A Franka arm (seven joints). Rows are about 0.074 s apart.
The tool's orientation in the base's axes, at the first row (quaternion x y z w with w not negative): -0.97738, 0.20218, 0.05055, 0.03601
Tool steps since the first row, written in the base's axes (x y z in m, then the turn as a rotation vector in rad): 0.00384, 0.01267, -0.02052, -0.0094, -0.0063, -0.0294; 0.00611, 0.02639, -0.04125, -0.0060, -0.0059, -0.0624; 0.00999, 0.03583, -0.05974, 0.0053, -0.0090, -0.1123; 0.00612, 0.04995, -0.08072, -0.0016, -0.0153, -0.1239; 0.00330, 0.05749, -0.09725, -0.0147, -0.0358, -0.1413; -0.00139, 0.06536, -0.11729, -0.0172, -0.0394, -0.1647; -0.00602, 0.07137, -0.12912, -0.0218, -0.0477, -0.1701; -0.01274, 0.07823, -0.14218, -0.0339, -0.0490, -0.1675; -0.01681, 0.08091, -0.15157, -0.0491, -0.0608, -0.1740; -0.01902, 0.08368, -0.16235, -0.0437, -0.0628, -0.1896; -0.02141, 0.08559, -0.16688, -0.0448, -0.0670, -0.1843; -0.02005, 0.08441, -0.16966, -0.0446, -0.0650, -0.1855
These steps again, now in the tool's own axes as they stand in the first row. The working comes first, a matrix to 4 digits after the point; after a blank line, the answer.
The tool's axes in the first row as the columns of a matrix, in the base's axes (used below as rounded here):
0.9131, -0.3989, -0.0843
-0.3916, -0.9157, 0.0908
-0.1134, -0.0500, -0.9923

0.00087, -0.01211, 0.02119, -0.0028, 0.0110, 0.0294; -0.00008, -0.02454, 0.04281, 0.0039, 0.0109, 0.0619; 0.00187, -0.03381, 0.06169, 0.0211, 0.0117, 0.1102; -0.00482, -0.04414, 0.08412, 0.0186, 0.0208, 0.1217; -0.00847, -0.04910, 0.10144, 0.0166, 0.0457, 0.1382; -0.01356, -0.05343, 0.12244, 0.0184, 0.0512, 0.1613; -0.01880, -0.05650, 0.13511, 0.0181, 0.0609, 0.1663; -0.02614, -0.05944, 0.14926, 0.0072, 0.0668, 0.1646; -0.02985, -0.05981, 0.15917, -0.0013, 0.0840, 0.1713; -0.03173, -0.06092, 0.17030, 0.0062, 0.0844, 0.1861; -0.03414, -0.06149, 0.17517, 0.0062, 0.0884, 0.1806; -0.03212, -0.06081, 0.17771, 0.0058, 0.0866, 0.1819
